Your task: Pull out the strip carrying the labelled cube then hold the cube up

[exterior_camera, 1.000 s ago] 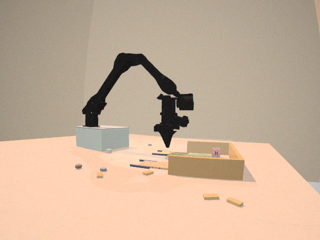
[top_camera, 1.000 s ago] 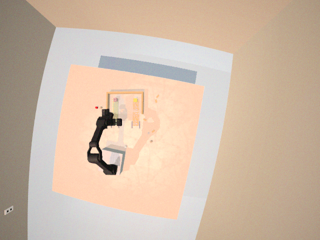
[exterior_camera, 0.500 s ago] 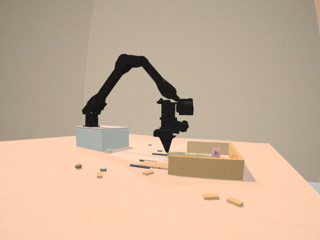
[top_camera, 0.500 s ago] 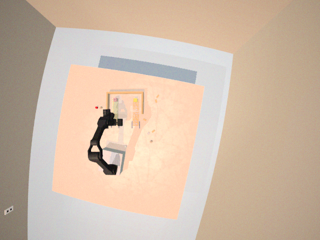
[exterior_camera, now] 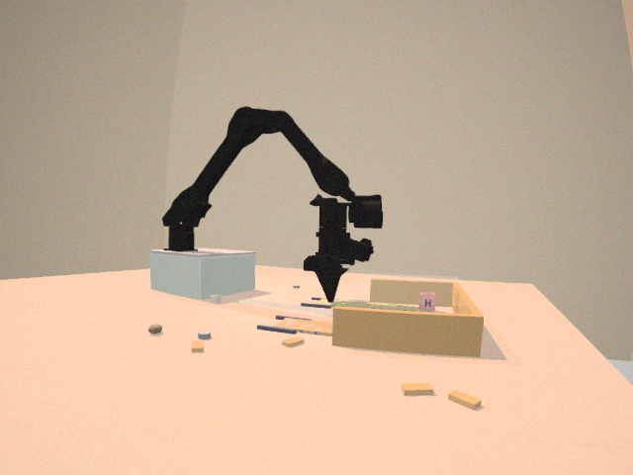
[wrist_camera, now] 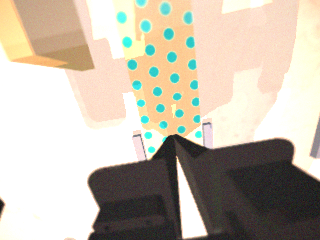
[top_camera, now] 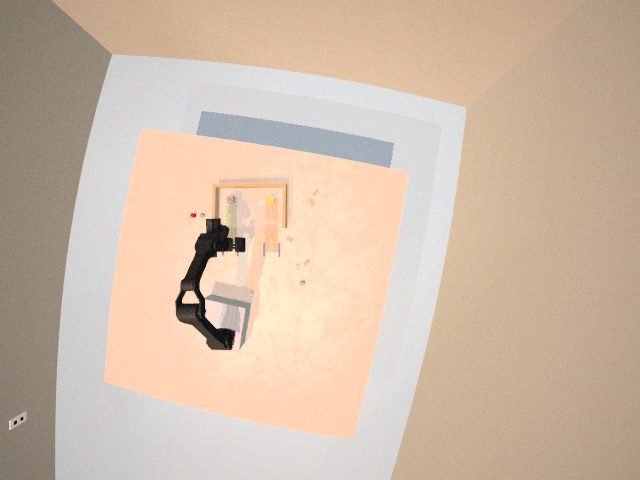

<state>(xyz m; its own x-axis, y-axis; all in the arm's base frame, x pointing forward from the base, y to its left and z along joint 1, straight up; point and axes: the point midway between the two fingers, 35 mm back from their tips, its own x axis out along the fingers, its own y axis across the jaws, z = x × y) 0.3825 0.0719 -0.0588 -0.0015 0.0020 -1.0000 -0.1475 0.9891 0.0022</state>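
My gripper tip is 9 cm short of the cyan-dotted strip and 1 cm to the right of it. The rest, counted from my gripper tip: red object: 19 cm to the left, 10 cm ahead, 1 cm above.
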